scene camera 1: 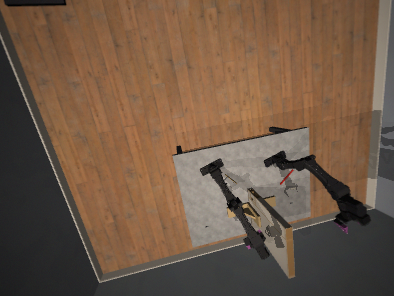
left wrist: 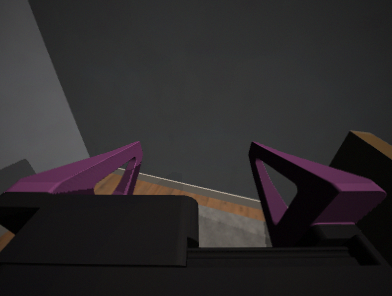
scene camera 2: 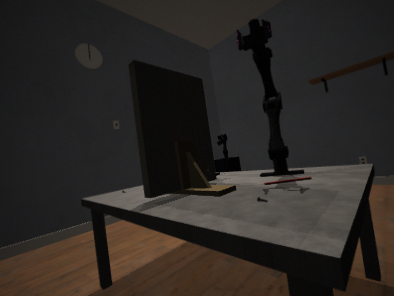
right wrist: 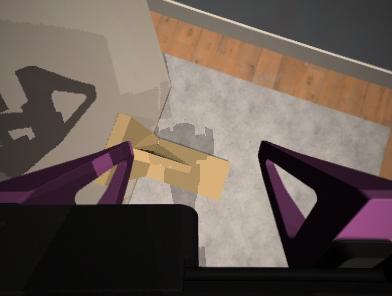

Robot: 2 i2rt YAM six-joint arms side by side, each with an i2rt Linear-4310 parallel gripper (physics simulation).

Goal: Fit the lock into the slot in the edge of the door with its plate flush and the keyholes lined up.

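The door stands upright on the table, held by wooden supports. Part of it shows at the right of the left wrist view. Its slot cannot be made out. The lock cannot be identified for certain; a thin tan piece lies near the right arm's base. My left gripper is open and empty, high up to the right of the door in scene camera 1. My right gripper is open and empty, above the table on the door's left side in scene camera 1.
A wooden support stands on the door's left side, another on its other side. A red rod and a small dark screw lie on the grey table. Shadows cross the table.
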